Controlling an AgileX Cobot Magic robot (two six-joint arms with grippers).
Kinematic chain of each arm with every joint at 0, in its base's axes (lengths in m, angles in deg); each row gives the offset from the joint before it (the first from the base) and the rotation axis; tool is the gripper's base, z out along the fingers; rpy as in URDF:
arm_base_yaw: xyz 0 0 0.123 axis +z
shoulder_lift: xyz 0 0 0 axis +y
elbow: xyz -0.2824 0 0.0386 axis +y
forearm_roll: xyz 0.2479 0 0.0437 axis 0.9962 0 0.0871
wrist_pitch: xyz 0 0 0 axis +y
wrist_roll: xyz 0.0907 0 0.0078 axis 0.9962 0 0.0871
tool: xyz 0 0 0 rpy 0 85 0
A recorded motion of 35 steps. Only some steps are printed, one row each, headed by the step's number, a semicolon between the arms.
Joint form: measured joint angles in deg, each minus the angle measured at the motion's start. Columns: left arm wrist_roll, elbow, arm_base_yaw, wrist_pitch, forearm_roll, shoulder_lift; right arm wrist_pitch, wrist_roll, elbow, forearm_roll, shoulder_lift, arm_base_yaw.
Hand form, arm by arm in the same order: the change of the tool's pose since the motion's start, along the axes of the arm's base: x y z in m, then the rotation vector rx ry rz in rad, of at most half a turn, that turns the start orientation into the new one. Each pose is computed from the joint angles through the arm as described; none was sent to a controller.
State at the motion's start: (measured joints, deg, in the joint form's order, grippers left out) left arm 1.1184 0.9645 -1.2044 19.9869 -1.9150 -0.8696; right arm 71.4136 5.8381 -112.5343 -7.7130 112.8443 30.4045
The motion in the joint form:
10: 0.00 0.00 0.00 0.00 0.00 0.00; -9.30 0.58 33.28 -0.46 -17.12 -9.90
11: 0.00 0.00 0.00 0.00 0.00 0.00; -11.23 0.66 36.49 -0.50 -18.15 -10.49
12: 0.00 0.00 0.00 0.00 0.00 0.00; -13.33 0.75 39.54 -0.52 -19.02 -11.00
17: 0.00 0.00 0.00 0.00 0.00 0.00; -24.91 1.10 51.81 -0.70 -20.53 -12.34
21: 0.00 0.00 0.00 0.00 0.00 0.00; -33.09 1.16 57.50 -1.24 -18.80 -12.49
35: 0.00 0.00 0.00 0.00 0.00 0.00; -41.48 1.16 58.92 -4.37 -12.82 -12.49
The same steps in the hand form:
10: 0.0000 0.0000 0.0000 0.0000 0.0000 0.0000; -0.0512 -0.0980 -0.0425 -0.0545 0.1071 -0.1592
11: 0.0000 0.0000 0.0000 0.0000 0.0000 0.0000; -0.0564 -0.1034 -0.0510 -0.0554 0.1117 -0.1659
12: 0.0000 0.0000 0.0000 0.0000 0.0000 0.0000; -0.0611 -0.1080 -0.0596 -0.0545 0.1139 -0.1710
17: 0.0000 0.0000 0.0000 0.0000 0.0000 0.0000; -0.0776 -0.1200 -0.1032 -0.0406 0.1059 -0.1713
21: 0.0000 0.0000 0.0000 0.0000 0.0000 0.0000; -0.0817 -0.1213 -0.1340 -0.0342 0.0958 -0.1515
35: 0.0000 0.0000 0.0000 0.0000 0.0000 0.0000; -0.0691 -0.1180 -0.1683 -0.0559 0.0709 -0.0984

